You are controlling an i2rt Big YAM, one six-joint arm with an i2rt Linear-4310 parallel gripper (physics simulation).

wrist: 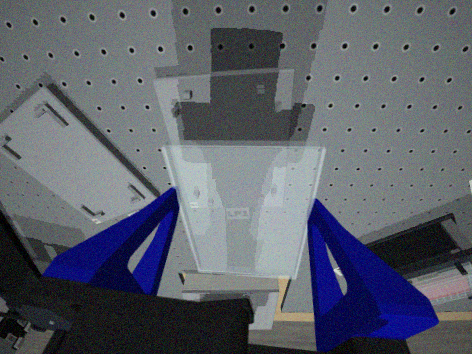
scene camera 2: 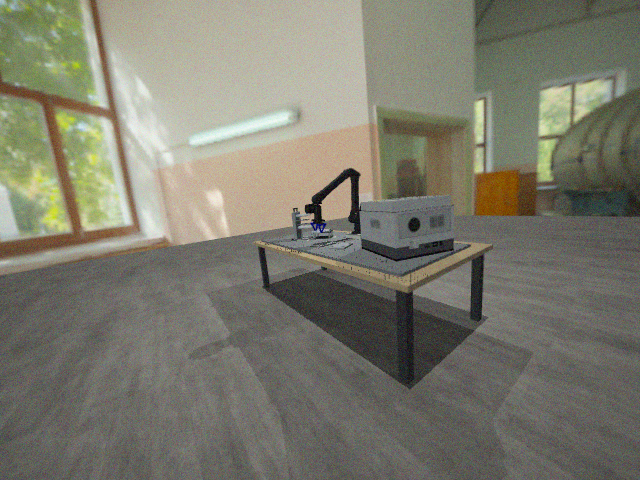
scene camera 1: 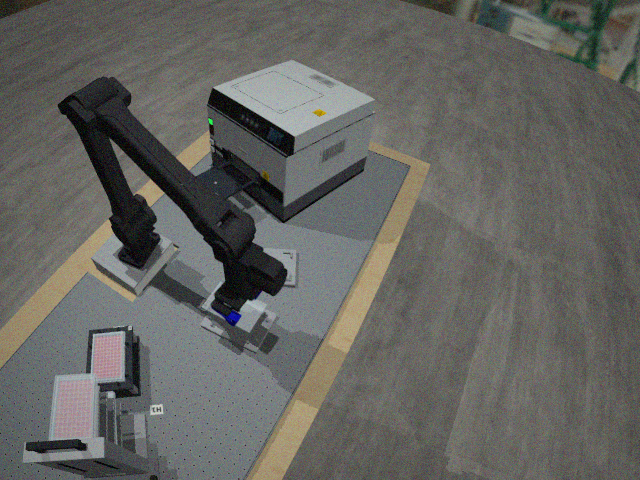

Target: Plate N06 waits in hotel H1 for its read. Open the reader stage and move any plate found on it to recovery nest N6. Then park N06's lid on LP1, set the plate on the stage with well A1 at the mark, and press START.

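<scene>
My gripper is shut on a clear lid, held level by its long sides. The lid hangs above the pale LP1 nest, whose label shows through it in the wrist view; a gap remains between them. The reader has its dark stage slid out, with no plate visible on its exposed part. A pink-welled plate sits at the top of hotel H1. Another pink plate sits in a black nest. Their names and the START button are unreadable.
A pale pad with corner stops lies between LP1 and the reader. The arm base stands by the table's far edge. The H1 label is beside the hotel. The table's wooden edge runs past LP1.
</scene>
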